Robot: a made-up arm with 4 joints. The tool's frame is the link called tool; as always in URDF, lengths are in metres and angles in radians. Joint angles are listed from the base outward.
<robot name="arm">
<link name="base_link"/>
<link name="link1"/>
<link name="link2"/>
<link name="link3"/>
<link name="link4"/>
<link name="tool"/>
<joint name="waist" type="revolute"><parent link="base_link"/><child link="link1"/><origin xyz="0.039 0.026 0.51" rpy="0 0 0"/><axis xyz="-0.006 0.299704 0.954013"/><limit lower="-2.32" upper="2.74"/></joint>
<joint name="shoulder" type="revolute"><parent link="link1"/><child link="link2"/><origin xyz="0.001 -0.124 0.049" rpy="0 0 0"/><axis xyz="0.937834 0.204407 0.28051"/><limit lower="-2.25" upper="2.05"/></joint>
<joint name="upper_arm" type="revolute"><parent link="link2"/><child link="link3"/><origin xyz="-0.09 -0.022 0.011" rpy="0 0 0"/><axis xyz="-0.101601 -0.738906 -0.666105"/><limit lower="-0.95" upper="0.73"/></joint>
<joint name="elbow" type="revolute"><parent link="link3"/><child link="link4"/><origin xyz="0.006 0.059 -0.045" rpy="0 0 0"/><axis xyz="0.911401 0.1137 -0.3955"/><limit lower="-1.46" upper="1.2"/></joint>
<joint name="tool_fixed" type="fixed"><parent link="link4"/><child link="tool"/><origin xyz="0.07 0.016 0.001" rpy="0 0 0"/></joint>
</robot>
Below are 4 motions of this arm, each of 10 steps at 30 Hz.
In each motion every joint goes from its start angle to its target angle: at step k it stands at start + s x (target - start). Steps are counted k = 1, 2, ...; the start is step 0. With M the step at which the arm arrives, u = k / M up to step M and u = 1 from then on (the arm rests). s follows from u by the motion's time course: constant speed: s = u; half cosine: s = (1 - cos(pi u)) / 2; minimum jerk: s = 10 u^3 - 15 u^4 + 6 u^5.
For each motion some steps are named. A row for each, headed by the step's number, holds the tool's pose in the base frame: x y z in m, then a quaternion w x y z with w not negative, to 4 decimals.
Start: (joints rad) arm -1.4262 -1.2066 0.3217 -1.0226
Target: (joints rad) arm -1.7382 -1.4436 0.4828 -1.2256
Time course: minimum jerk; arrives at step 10
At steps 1, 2, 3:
1: -0.0830 -0.0331 0.4770 0.2644 -0.7005 0.3976 -0.5304
2: -0.0846 -0.0317 0.4772 0.2517 -0.6998 0.4069 -0.5303
3: -0.0881 -0.0285 0.4777 0.2250 -0.6977 0.4270 -0.5294

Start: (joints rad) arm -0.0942 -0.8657 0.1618 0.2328
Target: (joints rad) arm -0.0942 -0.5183 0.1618 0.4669
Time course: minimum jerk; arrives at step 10
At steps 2, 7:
2: 0.0395 -0.0906 0.5180 0.9160 -0.2856 -0.1793 -0.2172
7: 0.0356 -0.0843 0.5233 0.9599 -0.0751 -0.1586 -0.2186

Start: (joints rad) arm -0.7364 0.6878 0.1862 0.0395
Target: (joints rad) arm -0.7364 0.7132 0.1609 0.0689
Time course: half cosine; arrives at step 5
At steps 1, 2, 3, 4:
1: -0.0294 -0.0246 0.5568 0.8864 0.3164 -0.1875 -0.2810
2: -0.0298 -0.0241 0.5568 0.8853 0.3232 -0.1862 -0.2776
3: -0.0302 -0.0235 0.5569 0.8839 0.3314 -0.1845 -0.2734
4: -0.0305 -0.0230 0.5570 0.8827 0.3381 -0.1832 -0.2700

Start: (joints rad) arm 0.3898 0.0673 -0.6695 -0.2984
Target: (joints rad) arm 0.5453 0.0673 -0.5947 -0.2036
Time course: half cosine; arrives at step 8
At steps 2, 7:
2: -0.0244 -0.0446 0.5259 0.8382 -0.0610 0.2329 0.4894
7: -0.0063 -0.0492 0.5265 0.8280 -0.0451 0.2477 0.5010

